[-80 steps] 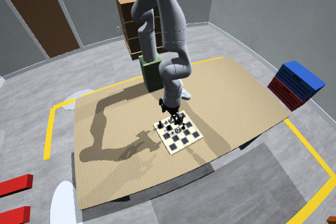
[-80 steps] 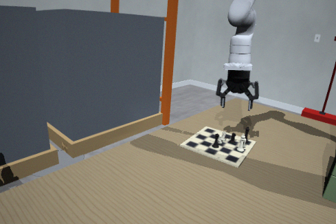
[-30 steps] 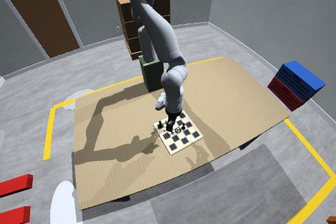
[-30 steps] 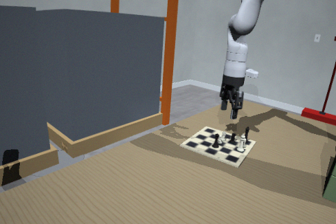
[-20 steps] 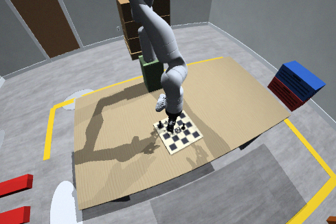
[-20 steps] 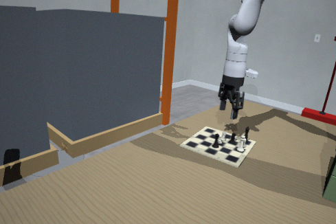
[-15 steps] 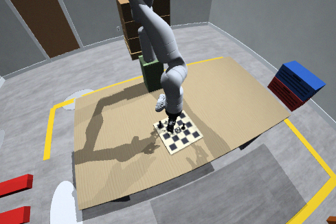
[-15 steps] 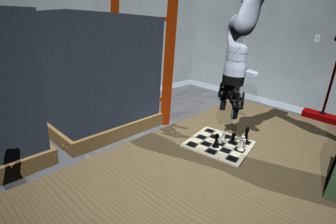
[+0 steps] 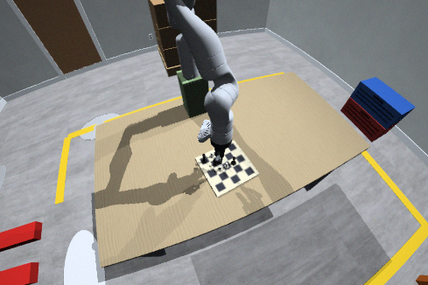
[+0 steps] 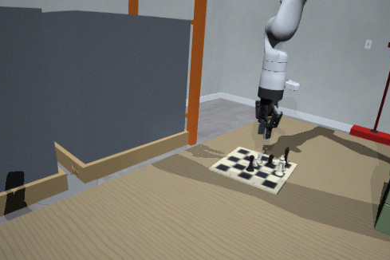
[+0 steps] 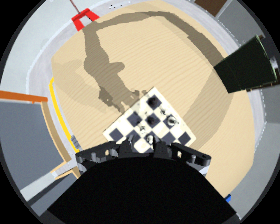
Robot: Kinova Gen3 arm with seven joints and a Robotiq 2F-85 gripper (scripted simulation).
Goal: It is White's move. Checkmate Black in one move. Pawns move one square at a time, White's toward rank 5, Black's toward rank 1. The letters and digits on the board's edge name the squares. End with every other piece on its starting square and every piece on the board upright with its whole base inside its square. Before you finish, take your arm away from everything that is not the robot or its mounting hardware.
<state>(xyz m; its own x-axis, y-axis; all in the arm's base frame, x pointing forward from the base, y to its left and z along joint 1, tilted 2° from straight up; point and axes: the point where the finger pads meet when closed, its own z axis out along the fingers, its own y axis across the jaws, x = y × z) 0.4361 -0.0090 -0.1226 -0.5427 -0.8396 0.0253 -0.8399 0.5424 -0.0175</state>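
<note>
The chessboard lies 110 mm below my hand, 30 mm to the left of it and 10 mm behind it. From my hand the other things lie so: white chess piece (80 mm below, 80 mm behind, 20 mm to the left); tall black piece (80 mm below, 70 mm behind, 50 mm to the right).
</note>
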